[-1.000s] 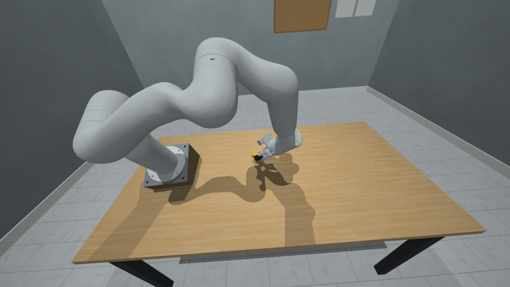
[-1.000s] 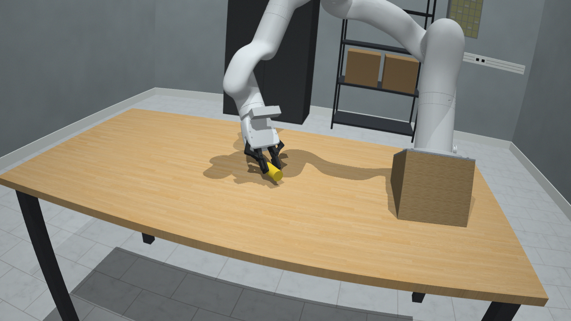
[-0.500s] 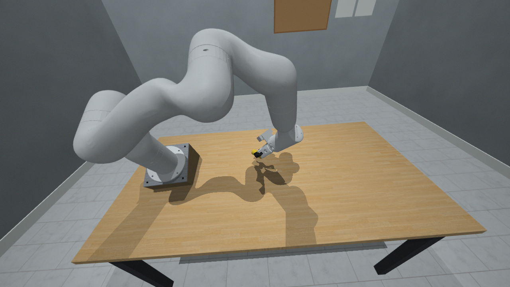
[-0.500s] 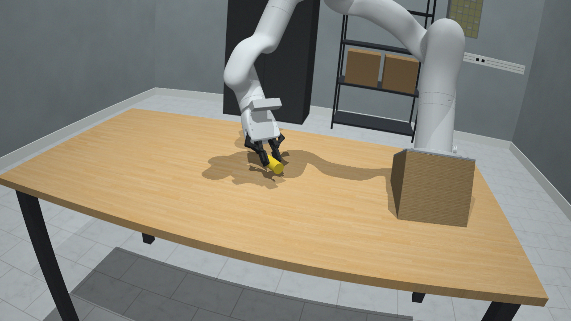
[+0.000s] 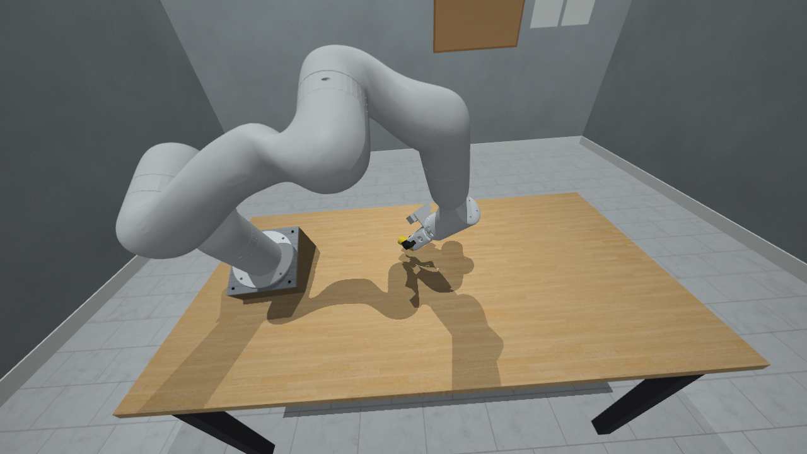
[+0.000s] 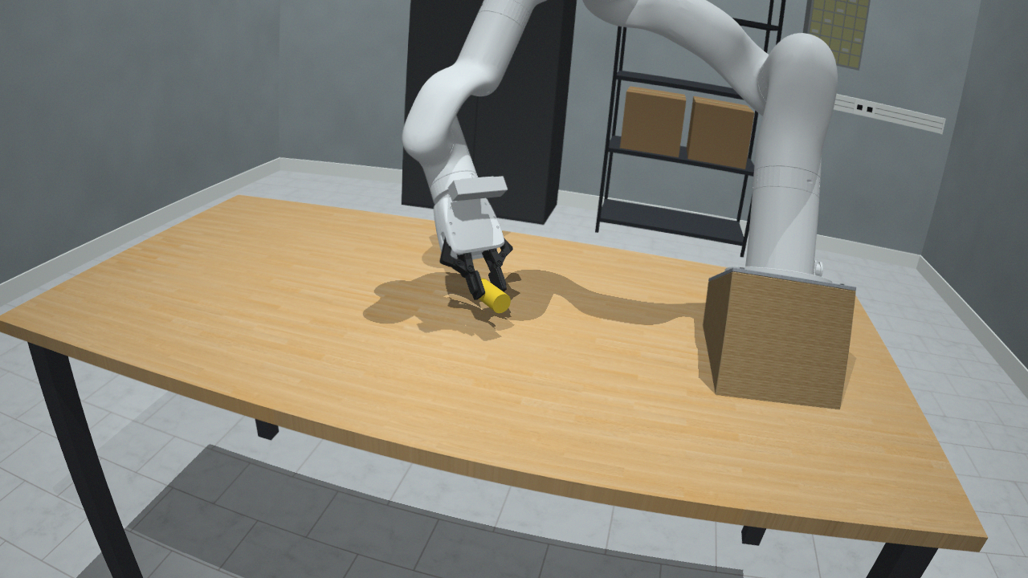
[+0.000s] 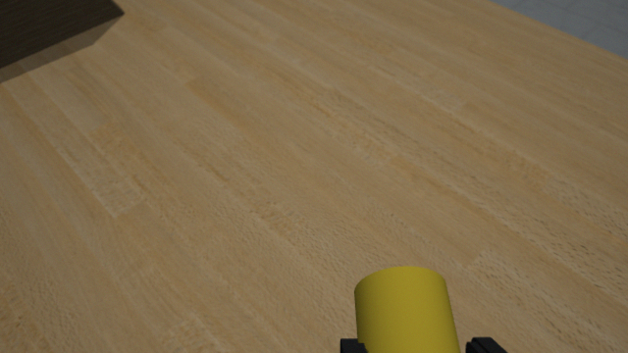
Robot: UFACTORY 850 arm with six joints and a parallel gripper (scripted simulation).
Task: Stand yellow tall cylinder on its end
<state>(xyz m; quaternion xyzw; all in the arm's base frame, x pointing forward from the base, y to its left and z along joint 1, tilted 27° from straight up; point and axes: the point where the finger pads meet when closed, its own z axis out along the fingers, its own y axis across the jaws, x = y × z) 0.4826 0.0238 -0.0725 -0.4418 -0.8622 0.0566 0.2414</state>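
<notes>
My gripper is now 10 mm past the yellow tall cylinder, 10 mm to the right of it and 20 mm above it.
</notes>
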